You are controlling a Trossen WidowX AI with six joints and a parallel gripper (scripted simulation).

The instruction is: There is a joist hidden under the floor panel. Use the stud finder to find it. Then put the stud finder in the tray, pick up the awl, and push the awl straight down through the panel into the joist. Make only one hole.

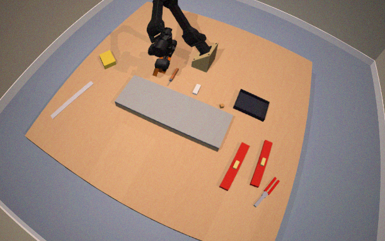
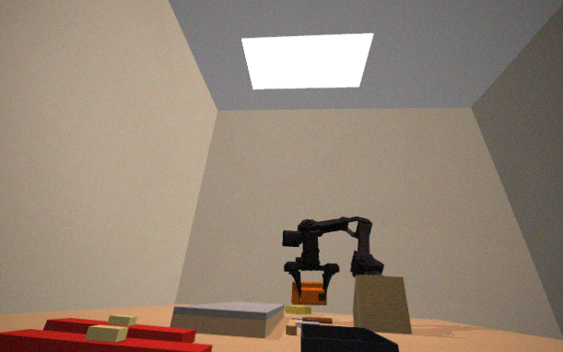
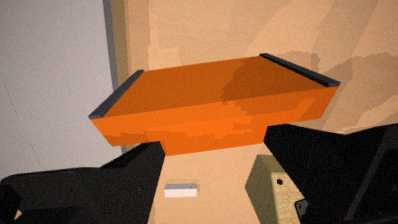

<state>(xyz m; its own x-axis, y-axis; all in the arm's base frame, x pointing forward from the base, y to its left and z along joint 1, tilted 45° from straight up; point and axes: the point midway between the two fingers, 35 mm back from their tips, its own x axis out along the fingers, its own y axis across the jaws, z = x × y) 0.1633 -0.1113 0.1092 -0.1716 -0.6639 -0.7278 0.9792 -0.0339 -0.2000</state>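
Now: gripper tip 10 mm past the orange stud finder and 10 mm to the left of it. From my gripper tip the other things lie so: white block: 40 mm ahead, 170 mm to the left, 70 mm below; then square indicator: 30 mm behind; then awl: 20 mm ahead, 40 mm to the left, 70 mm below.
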